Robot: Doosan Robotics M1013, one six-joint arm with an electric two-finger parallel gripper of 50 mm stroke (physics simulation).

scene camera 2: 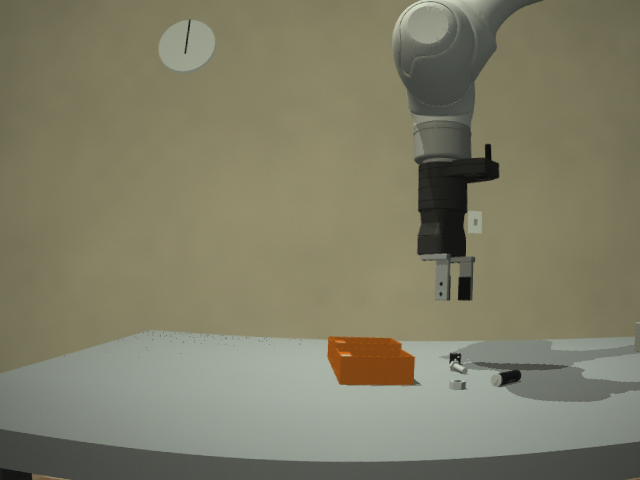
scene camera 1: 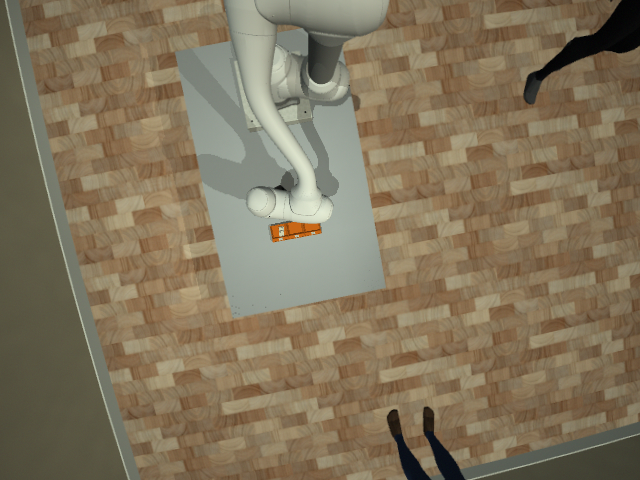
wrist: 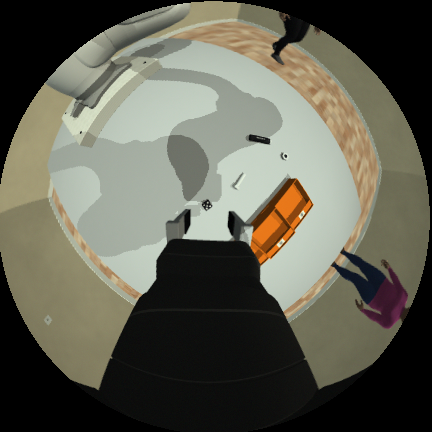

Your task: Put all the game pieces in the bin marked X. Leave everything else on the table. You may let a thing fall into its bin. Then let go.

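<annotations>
Scene camera 2 shows my gripper, as does the wrist view. The same spot on the gripper is (scene camera 2: 450, 254) and (wrist: 241, 231).
</annotations>
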